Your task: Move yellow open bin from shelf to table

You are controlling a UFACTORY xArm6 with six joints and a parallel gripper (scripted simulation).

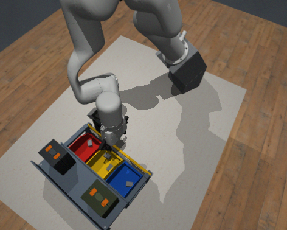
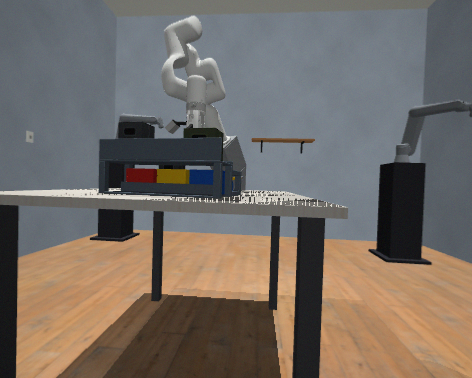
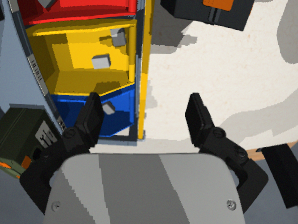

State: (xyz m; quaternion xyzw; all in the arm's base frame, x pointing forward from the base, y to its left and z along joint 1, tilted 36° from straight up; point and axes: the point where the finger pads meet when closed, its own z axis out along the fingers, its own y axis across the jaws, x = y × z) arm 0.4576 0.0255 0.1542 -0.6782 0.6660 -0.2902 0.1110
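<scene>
Now: hand 100 mm above the thin yellow bar. Also, from my hand: red bin (120 mm to the right, 120 mm below, 90 mm ahead); blue bin (120 mm below, 120 mm ahead, 100 mm to the left); yellow open bin (120 mm below, 100 mm ahead, 10 mm to the right).
</scene>
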